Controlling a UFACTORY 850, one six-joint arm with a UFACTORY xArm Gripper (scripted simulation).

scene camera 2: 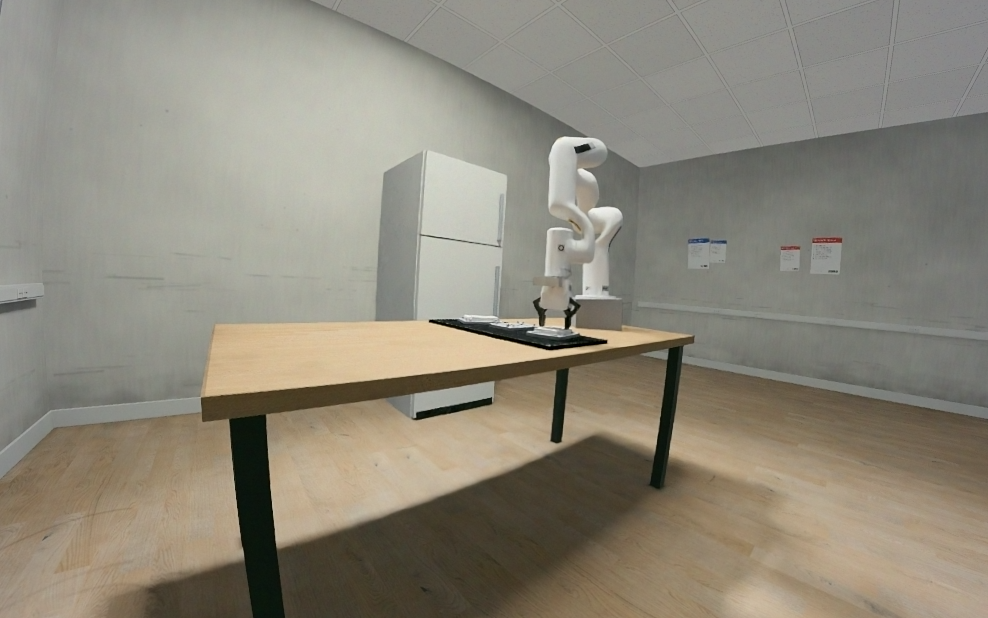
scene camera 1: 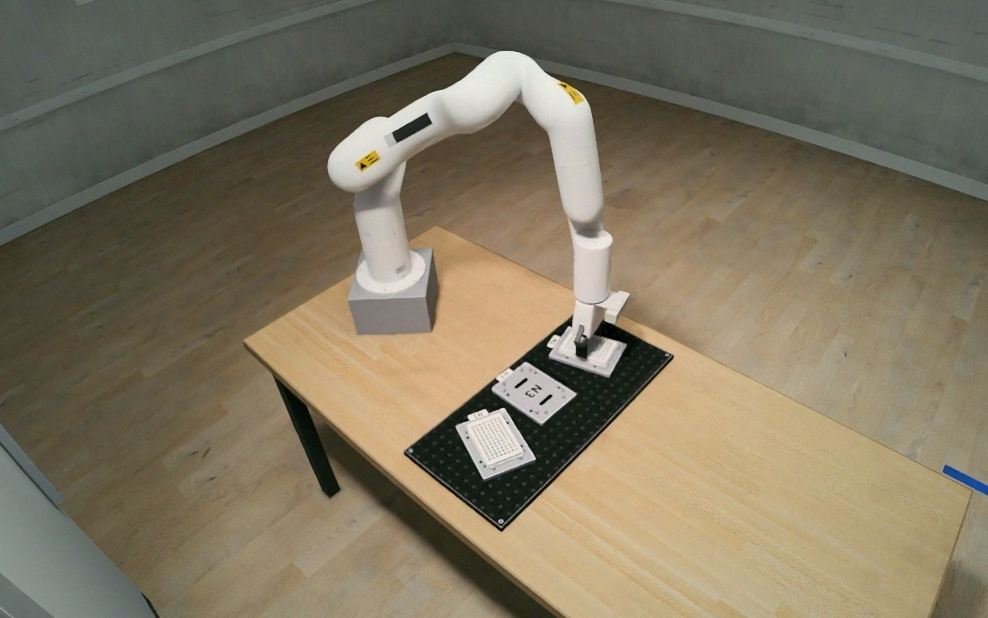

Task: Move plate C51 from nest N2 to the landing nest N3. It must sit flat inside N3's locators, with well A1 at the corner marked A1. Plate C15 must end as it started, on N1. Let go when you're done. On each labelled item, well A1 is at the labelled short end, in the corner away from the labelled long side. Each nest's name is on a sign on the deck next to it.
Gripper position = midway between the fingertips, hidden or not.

I see my gripper (scene camera 2: 554, 327), a white well plate (scene camera 1: 600, 351) and a white well plate (scene camera 1: 486, 430).
